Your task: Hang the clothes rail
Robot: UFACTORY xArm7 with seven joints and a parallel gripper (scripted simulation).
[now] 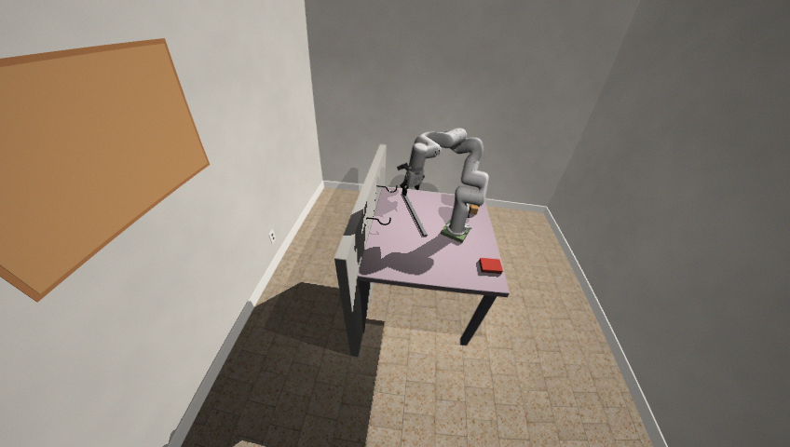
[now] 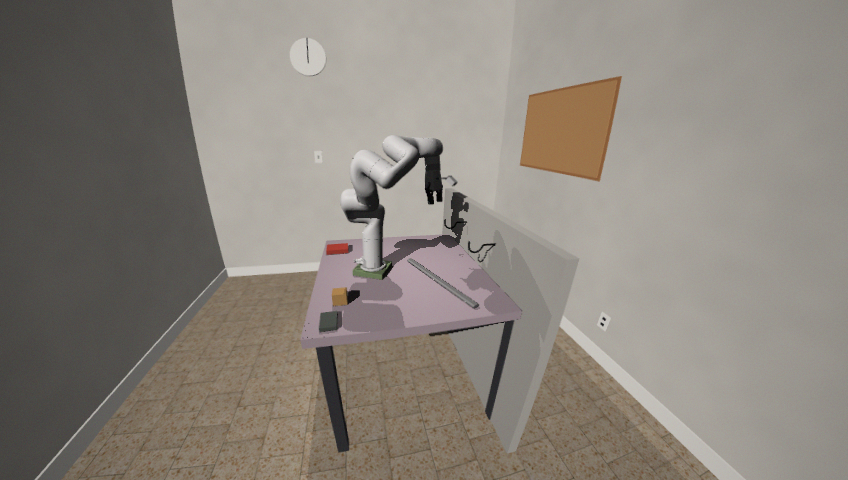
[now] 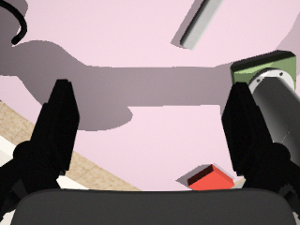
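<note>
My hand is 50 mm past the grey clothes rail, 230 mm to the left of it and 320 mm above it. Also, from my hand: grey wall panel: 250 mm ahead, 90 mm to the right, 550 mm below; then orange cube: 490 mm behind, 290 mm to the right, 300 mm below; then red block: 500 mm behind, 240 mm to the left, 310 mm below.
</note>
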